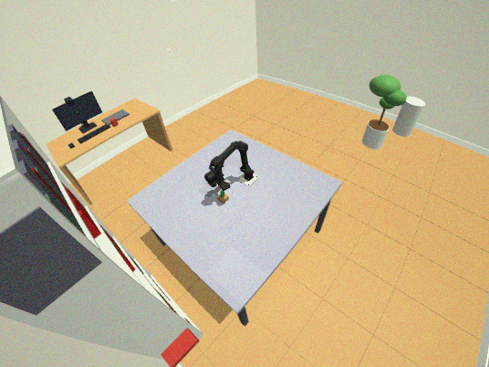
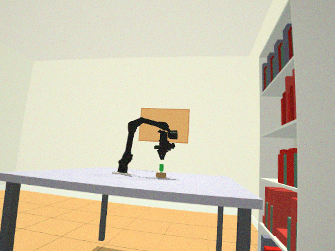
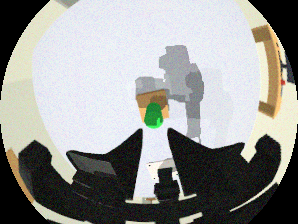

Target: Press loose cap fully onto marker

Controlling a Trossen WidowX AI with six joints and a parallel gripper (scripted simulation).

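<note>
Right now the green cap is 60 mm below my gripper tip. Round my gripper tip: brown holder block (110 mm below).
</note>
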